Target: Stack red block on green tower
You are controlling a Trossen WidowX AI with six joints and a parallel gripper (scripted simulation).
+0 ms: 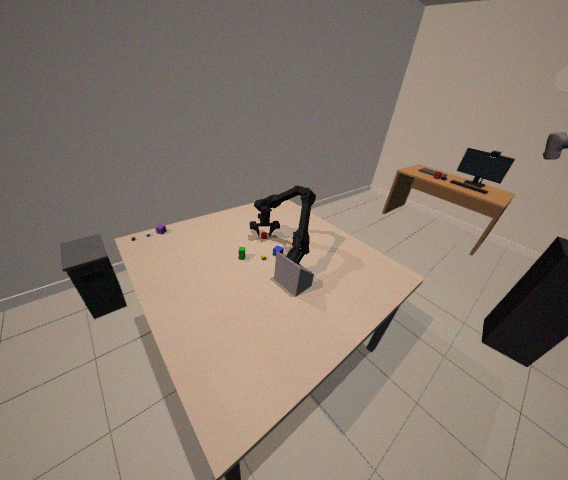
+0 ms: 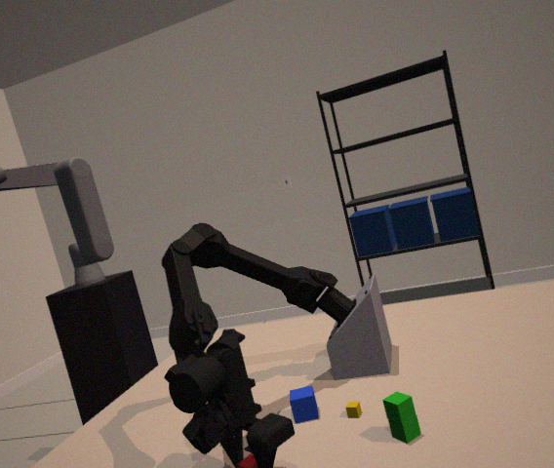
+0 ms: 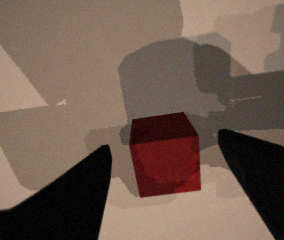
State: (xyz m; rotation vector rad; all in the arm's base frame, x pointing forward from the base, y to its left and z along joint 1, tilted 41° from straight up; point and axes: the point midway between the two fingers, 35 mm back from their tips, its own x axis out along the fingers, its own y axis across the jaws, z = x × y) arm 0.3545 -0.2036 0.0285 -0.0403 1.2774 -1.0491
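My gripper tip is now 15 cm past the small yellow block and 16 cm to the right of it. Also, from my gripper tip: purple block 47 cm ahead, 45 cm to the left, 1 cm above; blue block 18 cm behind, 7 cm to the left, 1 cm above; red block 1 cm above.
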